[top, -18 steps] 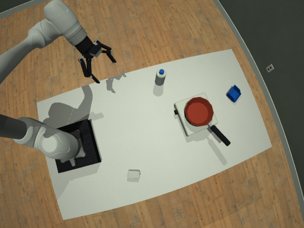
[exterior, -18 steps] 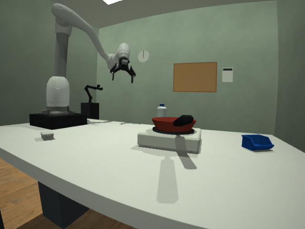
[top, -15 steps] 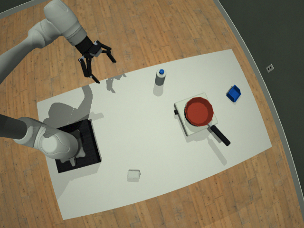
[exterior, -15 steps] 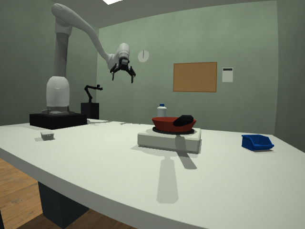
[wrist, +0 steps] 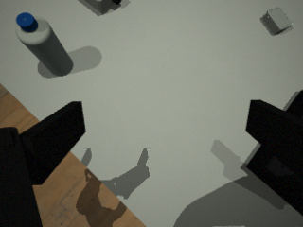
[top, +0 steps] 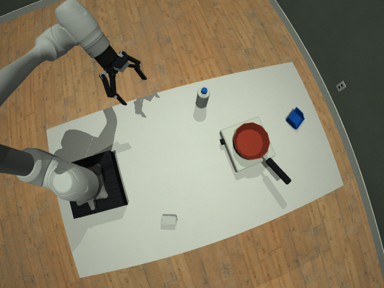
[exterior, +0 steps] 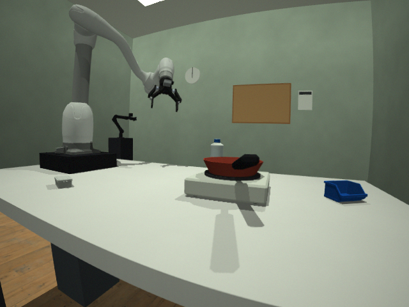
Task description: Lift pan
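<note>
The red pan lies 510 mm ahead of my hand, 380 mm to the right of it and 250 mm below it. From my hand the other things lie so: blue bin 840 mm ahead, 270 mm to the right, 320 mm below; then hot plate 470 mm ahead, 320 mm to the right, 310 mm below; then small grey box 40 mm behind, 570 mm to the right, 330 mm below.
</note>
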